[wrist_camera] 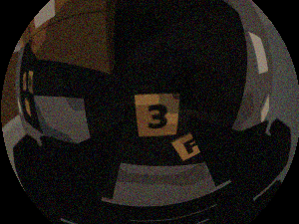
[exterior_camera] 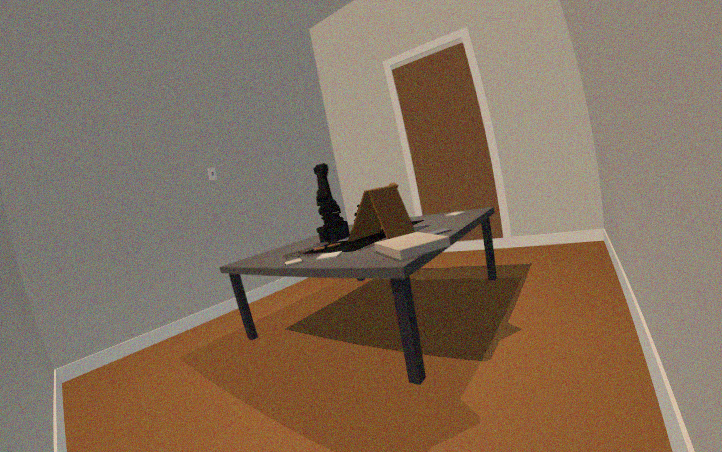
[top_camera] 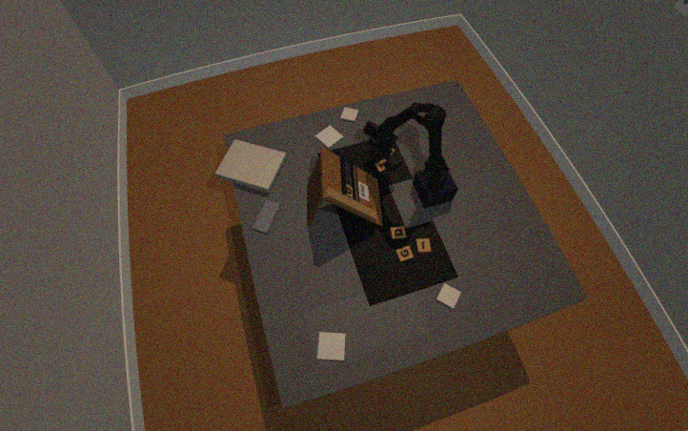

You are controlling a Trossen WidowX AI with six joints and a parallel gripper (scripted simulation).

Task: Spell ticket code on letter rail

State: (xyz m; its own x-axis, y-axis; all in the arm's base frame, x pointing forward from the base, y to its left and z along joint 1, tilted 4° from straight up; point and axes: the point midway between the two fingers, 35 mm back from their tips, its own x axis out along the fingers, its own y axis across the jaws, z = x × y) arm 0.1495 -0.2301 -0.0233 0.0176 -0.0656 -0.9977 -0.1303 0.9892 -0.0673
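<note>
Now: the letter tile 50 mm behind my gripper tip, 70 mm to the right of it and 20 mm below it. From my gripper tip the other things lie so: black mat 50 mm ahead, 220 mm to the left, 20 mm below; then grey slab 580 mm ahead, 80 mm to the left, 20 mm below; then white ticket 160 mm ahead, 150 mm to the left, 70 mm above.
</note>
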